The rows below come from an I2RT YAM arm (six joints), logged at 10 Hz.
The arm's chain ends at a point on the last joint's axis. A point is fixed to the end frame.
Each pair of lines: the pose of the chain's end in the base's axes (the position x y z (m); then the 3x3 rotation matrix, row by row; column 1 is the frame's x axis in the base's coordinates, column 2 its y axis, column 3 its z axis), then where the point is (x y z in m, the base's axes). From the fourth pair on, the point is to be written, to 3 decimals.
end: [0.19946 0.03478 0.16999], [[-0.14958 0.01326 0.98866], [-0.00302 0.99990 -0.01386], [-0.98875 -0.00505 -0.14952]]
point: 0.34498 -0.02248 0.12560
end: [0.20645 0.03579 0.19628], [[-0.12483 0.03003 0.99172], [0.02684 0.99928 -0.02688], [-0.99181 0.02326 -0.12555]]
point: 0.35206 -0.02274 0.15389
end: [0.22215 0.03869 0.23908], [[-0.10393 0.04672 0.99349], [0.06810 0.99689 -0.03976], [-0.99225 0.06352 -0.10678]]
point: 0.36757 -0.02074 0.19730
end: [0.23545 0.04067 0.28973], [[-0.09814 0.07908 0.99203], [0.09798 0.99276 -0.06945], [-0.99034 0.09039 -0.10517]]
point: 0.379 -0.022 0.247
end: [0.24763 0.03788 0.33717], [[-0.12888 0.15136 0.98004], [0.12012 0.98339 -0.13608], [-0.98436 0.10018 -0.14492]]
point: 0.385 -0.034 0.288
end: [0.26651 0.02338 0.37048], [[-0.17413 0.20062 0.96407], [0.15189 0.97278 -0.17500], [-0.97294 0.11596 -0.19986]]
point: 0.397 -0.053 0.312
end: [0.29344 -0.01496 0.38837], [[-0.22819 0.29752 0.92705], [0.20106 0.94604 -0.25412], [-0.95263 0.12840 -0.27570]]
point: 0.412 -0.101 0.318
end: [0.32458 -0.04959 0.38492], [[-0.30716 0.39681 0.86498], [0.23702 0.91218 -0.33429], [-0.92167 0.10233 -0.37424]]
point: 0.427 -0.145 0.302
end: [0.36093 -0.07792 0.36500], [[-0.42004 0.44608 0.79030], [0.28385 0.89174 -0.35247], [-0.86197 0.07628 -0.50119]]
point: 0.447 -0.174 0.266
